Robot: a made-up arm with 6 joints.
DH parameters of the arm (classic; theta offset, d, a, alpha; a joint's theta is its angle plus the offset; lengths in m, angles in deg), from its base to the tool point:
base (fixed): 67.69 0 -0.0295 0
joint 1: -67.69 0.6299 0.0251 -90
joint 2: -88.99 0 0.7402 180
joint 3: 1.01 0.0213 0.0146 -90
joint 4: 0 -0.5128 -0.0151 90
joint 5: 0 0.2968 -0.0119 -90
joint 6: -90 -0.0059 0.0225 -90
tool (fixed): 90 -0.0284 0 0
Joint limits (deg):
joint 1: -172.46..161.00
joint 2: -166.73..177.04
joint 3: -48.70..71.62
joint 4: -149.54..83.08
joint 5: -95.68..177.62
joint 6: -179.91..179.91
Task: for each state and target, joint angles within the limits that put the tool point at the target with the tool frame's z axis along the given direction. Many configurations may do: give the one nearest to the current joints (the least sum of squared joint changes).
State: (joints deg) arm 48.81 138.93 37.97 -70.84 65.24 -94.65
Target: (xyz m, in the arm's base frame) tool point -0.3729 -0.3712 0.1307 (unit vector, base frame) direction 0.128 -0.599 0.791
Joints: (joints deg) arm 22.30 176.33 -8.25 -49.07 72.10 -100.40
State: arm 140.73 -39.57 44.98 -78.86 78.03 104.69
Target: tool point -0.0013 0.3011 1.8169 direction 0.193 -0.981 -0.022
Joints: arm 129.60 -10.54 68.51 -52.14 51.36 76.03
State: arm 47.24 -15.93 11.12 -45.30 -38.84 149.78
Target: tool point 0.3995 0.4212 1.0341 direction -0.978 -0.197 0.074
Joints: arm 65.51 5.33 -7.24 -54.52 -40.37 154.90
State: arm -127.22 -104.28 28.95 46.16 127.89 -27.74
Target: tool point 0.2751 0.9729 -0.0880 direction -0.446 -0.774 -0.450
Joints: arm -116.47 -144.87 19.63 59.67 86.97 -11.30
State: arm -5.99 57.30 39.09 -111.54 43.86 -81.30
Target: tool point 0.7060 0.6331 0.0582 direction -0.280 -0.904 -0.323
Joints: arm 41.26 88.83 45.53 -89.16 37.09 -52.70
